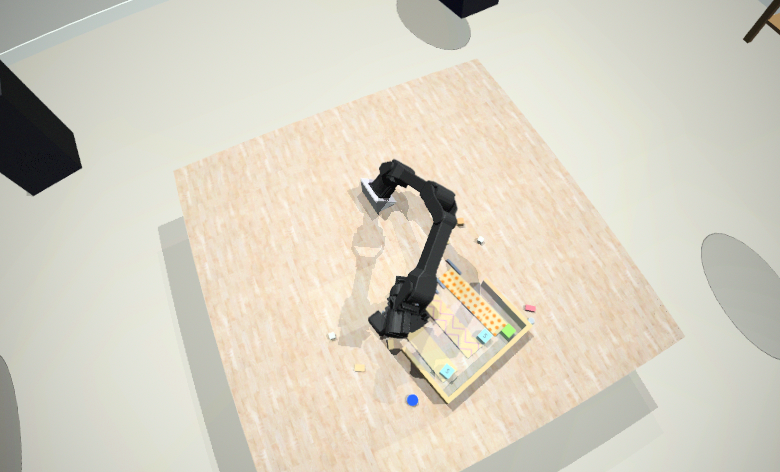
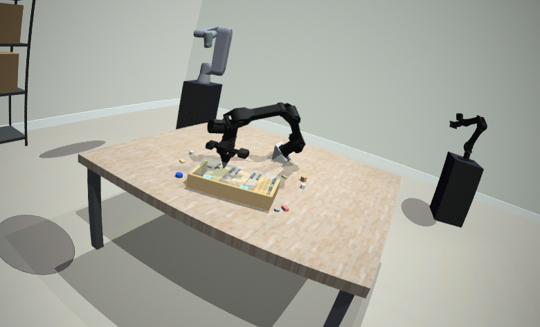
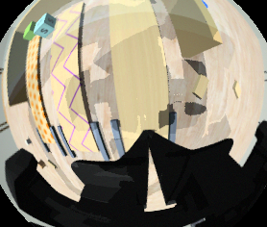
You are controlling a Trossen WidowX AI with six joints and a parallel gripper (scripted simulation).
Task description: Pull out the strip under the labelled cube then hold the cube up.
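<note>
My gripper tip is now 10 cm short of the tan strip, 1 cm to the right of it and 1 cm above it. From my gripper tip the other things lie so: brown cube (33 cm to the left, 15 cm behind); blue disc (22 cm ahead, 11 cm to the right); pink block (33 cm to the left, 20 cm ahead).
</note>
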